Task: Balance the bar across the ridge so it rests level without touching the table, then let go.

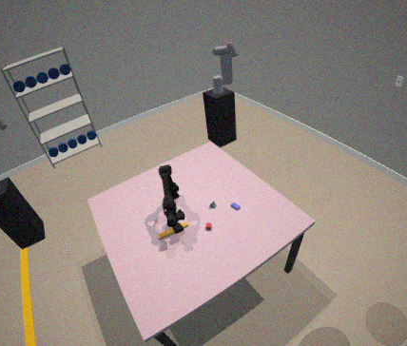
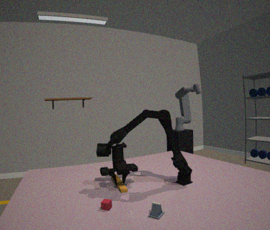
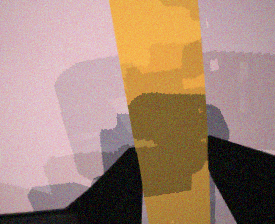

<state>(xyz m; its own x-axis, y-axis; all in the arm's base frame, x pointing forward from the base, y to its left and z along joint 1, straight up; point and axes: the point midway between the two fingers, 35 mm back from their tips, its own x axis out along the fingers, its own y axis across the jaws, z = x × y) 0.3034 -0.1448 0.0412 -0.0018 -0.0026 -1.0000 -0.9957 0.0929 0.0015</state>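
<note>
The red cube lies 19 cm to the left of my gripper tip, 12 cm ahead of it and 1 cm above it. Also, from my gripper tip: yellow bar 3 cm to the right; then blue block 45 cm to the left, 9 cm ahead.
</note>
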